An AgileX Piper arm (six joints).
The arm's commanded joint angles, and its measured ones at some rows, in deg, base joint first. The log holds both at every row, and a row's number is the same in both.
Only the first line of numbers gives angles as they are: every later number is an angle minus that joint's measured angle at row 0.
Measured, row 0:
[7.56, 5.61, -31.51, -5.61, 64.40, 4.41]
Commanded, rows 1 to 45:
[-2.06, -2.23, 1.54, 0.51, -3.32, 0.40]
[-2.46, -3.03, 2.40, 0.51, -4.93, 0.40]
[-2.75, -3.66, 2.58, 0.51, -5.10, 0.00]
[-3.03, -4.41, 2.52, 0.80, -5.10, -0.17]
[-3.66, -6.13, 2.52, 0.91, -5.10, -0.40]
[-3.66, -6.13, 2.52, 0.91, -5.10, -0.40]
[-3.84, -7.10, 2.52, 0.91, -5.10, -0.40]
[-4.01, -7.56, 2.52, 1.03, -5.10, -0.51]
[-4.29, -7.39, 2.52, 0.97, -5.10, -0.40]
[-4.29, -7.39, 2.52, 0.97, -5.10, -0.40]
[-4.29, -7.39, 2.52, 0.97, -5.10, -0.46]
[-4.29, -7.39, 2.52, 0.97, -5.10, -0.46]
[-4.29, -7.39, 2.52, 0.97, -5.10, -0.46]
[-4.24, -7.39, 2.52, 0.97, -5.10, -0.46]
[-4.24, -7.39, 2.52, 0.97, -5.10, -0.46]
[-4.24, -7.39, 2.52, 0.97, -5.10, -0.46]
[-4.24, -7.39, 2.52, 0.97, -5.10, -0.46]
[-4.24, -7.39, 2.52, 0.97, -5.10, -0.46]
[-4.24, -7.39, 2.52, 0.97, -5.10, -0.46]
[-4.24, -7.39, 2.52, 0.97, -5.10, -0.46]
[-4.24, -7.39, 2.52, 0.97, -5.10, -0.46]
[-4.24, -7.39, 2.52, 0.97, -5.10, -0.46]
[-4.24, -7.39, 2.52, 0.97, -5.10, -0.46]
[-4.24, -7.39, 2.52, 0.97, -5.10, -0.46]
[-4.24, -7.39, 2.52, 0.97, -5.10, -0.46]
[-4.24, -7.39, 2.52, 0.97, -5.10, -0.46]
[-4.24, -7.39, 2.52, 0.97, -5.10, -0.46]
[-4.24, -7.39, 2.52, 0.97, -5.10, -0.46]
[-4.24, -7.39, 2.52, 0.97, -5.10, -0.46]
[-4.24, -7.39, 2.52, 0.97, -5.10, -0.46]
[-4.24, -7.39, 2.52, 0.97, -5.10, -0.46]
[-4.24, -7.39, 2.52, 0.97, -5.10, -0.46]
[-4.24, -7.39, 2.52, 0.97, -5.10, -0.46]
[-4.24, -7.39, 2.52, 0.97, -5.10, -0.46]
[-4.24, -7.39, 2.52, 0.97, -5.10, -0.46]
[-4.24, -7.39, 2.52, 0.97, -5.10, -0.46]
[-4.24, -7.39, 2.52, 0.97, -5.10, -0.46]
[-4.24, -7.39, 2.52, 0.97, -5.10, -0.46]
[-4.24, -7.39, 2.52, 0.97, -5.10, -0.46]
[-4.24, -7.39, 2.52, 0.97, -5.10, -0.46]
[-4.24, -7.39, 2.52, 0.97, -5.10, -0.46]
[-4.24, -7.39, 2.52, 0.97, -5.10, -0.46]
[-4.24, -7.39, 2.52, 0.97, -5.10, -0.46]
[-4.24, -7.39, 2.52, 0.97, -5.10, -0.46]
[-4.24, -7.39, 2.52, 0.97, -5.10, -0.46]
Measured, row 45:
[-3.84, -5.78, 2.29, 1.03, -4.41, -0.06]
